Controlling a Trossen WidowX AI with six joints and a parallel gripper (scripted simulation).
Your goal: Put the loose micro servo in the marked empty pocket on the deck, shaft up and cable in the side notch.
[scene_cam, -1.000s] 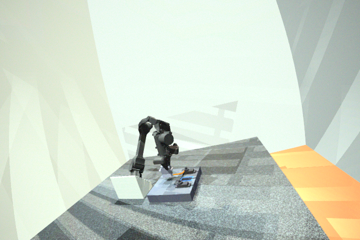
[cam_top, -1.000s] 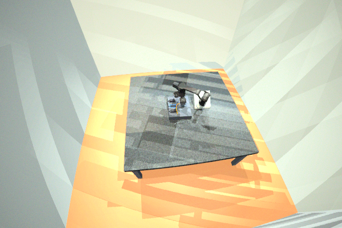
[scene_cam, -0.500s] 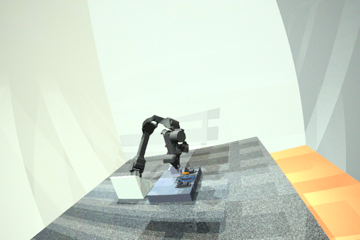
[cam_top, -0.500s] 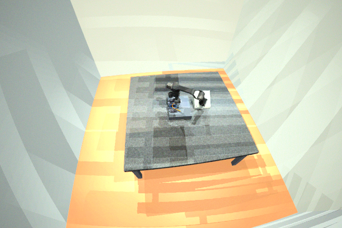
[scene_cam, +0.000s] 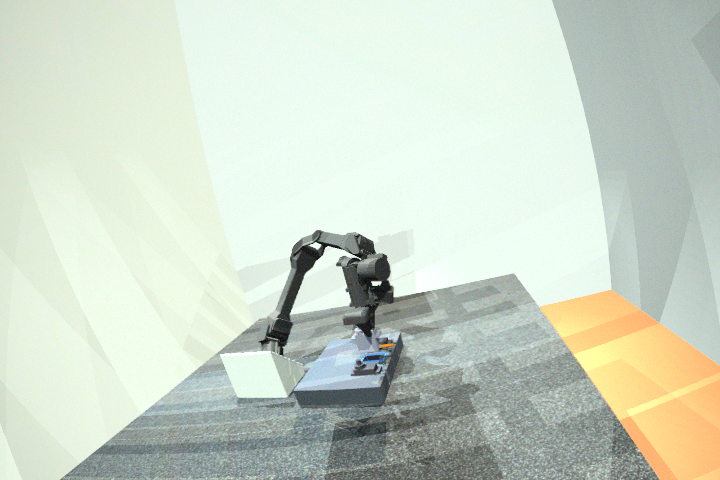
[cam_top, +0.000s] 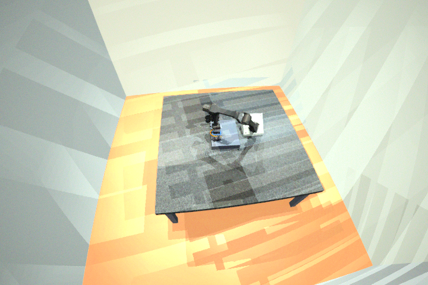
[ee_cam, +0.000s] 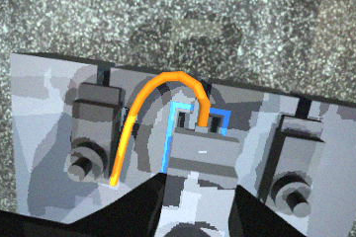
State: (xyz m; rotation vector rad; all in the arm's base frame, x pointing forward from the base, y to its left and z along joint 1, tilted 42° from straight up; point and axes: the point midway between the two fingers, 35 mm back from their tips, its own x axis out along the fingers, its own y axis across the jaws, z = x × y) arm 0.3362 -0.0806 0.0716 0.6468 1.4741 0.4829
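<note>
Right now the deck is 12 cm behind my gripper tip, 10 cm below it and 1 cm to the left of it.
</note>
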